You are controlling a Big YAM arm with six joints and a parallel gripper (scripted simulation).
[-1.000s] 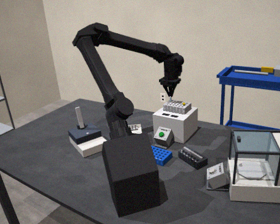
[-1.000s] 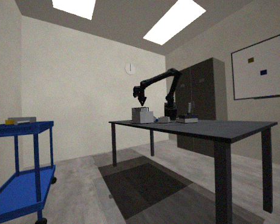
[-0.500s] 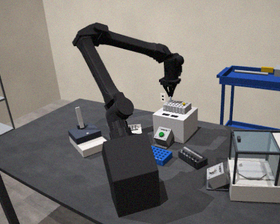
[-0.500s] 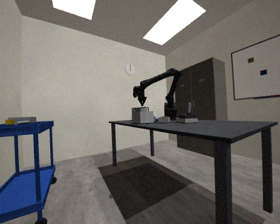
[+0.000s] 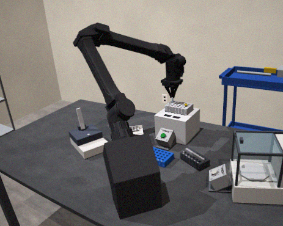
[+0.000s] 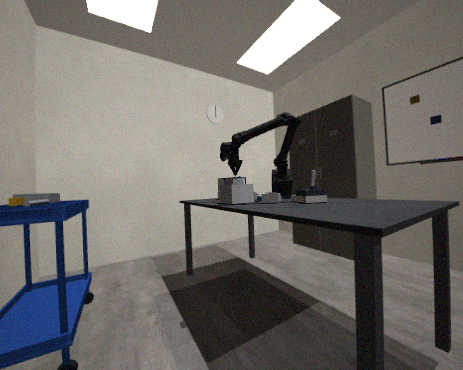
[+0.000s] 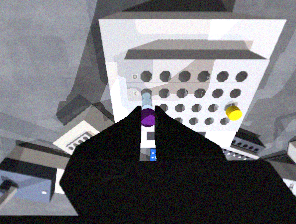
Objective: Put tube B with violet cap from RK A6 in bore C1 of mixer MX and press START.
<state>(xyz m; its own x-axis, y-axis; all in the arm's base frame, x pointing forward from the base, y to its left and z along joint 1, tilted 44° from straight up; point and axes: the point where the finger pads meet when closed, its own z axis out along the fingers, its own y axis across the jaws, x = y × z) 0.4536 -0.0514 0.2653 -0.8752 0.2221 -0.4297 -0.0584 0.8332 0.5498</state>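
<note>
My hand is 2 cm above the tube B. Also, from my hand: blue rack RK 28 cm behind, 19 cm below, 9 cm to the right; then dry block DB 22 cm behind, 18 cm below, 11 cm to the left; then dark magnet block MG 25 cm to the right, 22 cm behind, 19 cm below.
</note>
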